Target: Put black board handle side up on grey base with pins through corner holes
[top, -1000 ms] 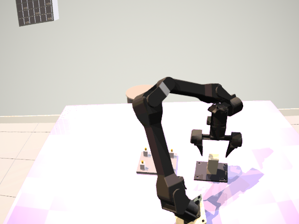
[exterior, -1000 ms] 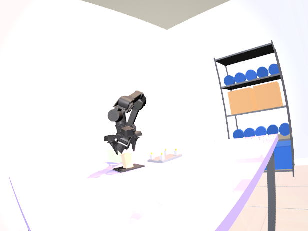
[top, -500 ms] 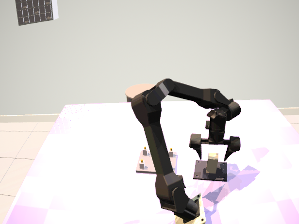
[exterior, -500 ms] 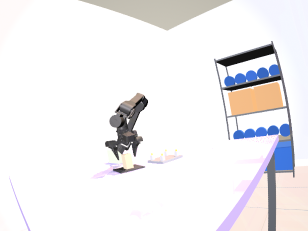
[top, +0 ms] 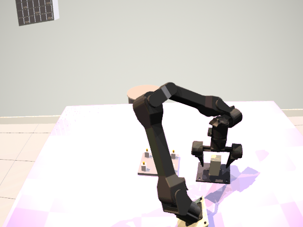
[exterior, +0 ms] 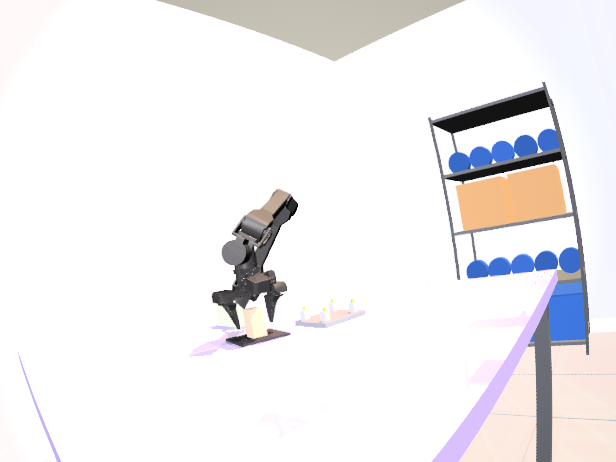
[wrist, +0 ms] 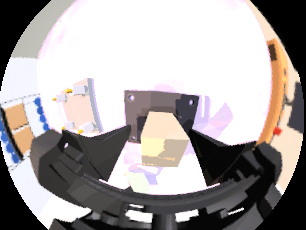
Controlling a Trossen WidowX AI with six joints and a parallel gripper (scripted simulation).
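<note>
Right now my gripper tip is 50 mm short of the grey base, 210 mm to the right of it and 30 mm above it. Round my gripper tip: flat black board: 10 mm below.
</note>
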